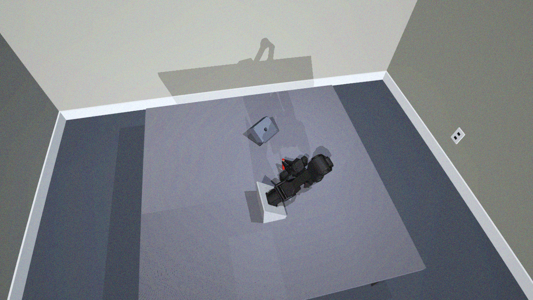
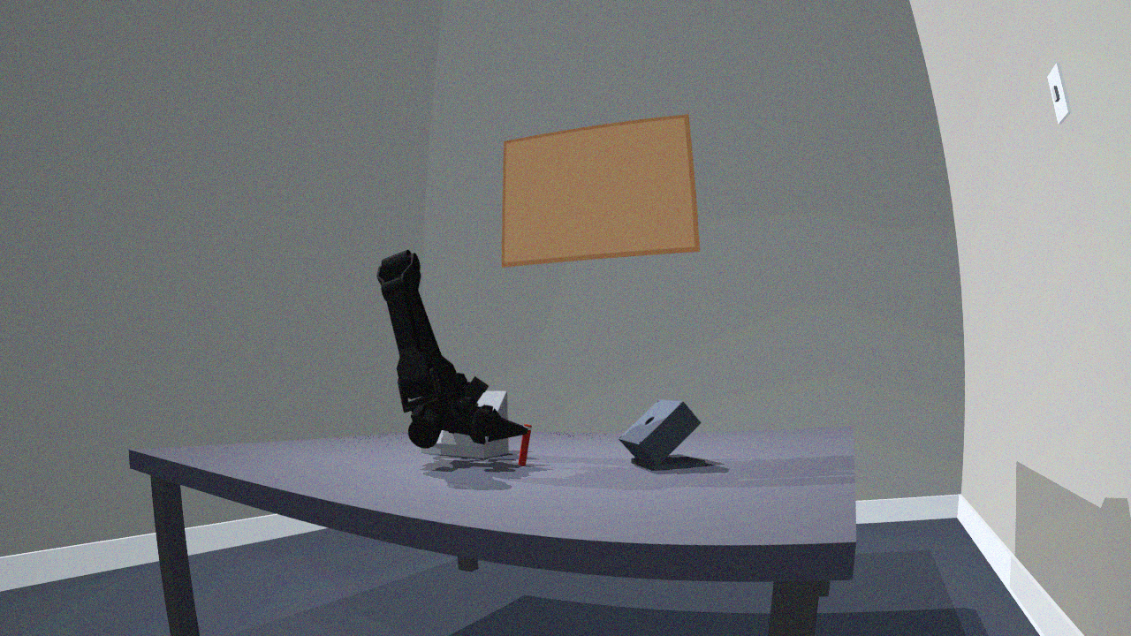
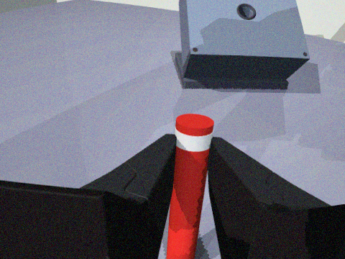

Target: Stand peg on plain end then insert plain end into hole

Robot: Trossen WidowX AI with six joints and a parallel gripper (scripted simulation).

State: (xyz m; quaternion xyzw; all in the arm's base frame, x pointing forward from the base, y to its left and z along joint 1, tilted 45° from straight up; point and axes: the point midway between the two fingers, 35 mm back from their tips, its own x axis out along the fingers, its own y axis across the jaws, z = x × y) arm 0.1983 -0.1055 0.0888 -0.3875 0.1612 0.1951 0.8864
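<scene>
The red peg lies 10 mm below my gripper tip. From my gripper tip the other things lie so: grey sloped panel 240 mm ahead, 60 mm to the left.
</scene>
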